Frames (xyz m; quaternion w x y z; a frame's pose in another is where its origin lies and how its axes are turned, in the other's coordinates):
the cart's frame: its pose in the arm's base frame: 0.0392 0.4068 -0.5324 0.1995 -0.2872 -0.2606 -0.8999
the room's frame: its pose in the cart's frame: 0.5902 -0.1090 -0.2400 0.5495 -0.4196 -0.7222 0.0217
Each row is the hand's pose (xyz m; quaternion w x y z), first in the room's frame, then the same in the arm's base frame.
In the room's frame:
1: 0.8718 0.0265 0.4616 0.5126 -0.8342 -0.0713 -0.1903
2: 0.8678 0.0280 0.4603 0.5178 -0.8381 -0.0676 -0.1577
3: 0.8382 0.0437 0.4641 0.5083 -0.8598 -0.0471 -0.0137
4: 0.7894 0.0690 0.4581 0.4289 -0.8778 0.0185 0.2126
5: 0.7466 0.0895 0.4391 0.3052 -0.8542 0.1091 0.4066
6: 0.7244 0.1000 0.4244 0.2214 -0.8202 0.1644 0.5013
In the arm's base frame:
1: 0.3267 -0.0075 -0.0123 0.9081 0.3564 -0.2187 0.0223
2: 0.3226 -0.0083 -0.0141 0.9001 0.3557 -0.2493 0.0331
3: 0.3003 -0.0232 -0.0344 0.8634 0.3214 -0.3823 0.0716
4: 0.2555 -0.0424 -0.0605 0.7829 0.1994 -0.5730 0.1382
5: 0.2075 -0.0523 -0.0751 0.6722 0.0384 -0.7095 0.2081
6: 0.1794 -0.0553 -0.0796 0.5948 -0.0615 -0.7631 0.2451

